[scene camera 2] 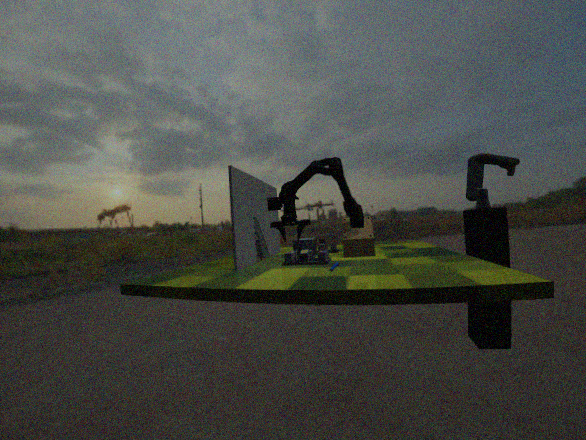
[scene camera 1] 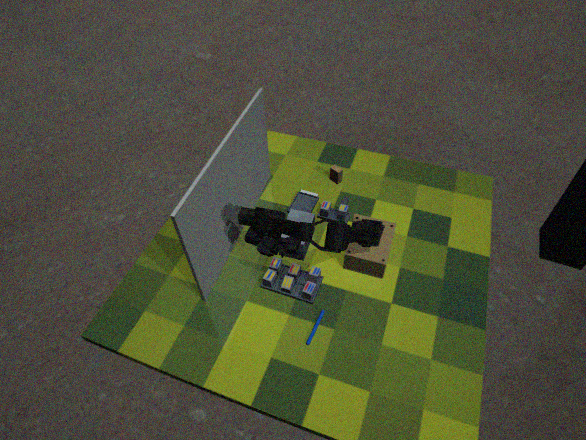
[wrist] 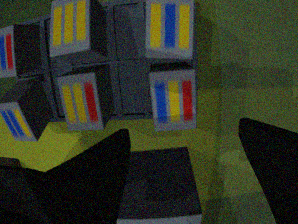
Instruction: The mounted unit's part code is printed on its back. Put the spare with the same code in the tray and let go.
Labels:
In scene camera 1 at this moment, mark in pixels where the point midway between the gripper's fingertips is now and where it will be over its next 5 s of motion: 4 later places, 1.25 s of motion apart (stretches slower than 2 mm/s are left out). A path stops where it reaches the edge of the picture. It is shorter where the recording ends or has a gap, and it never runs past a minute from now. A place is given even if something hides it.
My gripper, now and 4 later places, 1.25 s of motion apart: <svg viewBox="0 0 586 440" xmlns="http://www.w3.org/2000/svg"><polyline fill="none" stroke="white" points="274,254 274,263 275,267 275,249 278,203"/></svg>

